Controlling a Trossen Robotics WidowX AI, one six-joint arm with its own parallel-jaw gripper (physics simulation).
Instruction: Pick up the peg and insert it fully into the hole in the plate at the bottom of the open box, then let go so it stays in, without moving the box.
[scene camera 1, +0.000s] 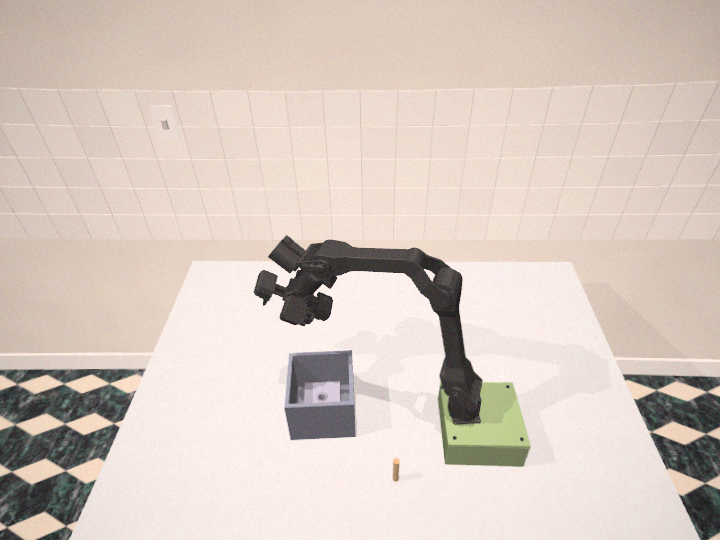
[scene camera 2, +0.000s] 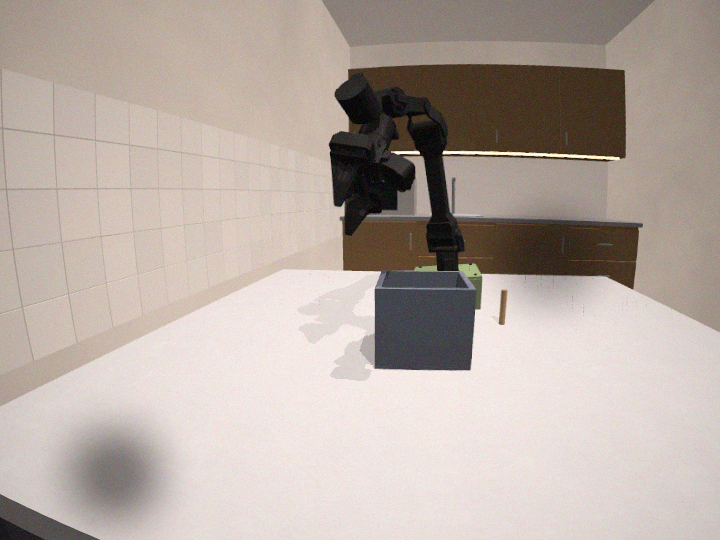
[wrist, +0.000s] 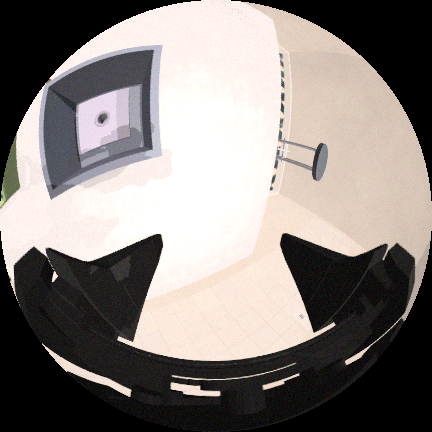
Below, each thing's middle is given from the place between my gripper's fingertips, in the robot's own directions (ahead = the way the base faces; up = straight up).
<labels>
Now: the blue-grey box (scene camera 2: 424, 320) 17 cm below my hand, 13 cm to the left of it and 9 cm behind it.
</labels>
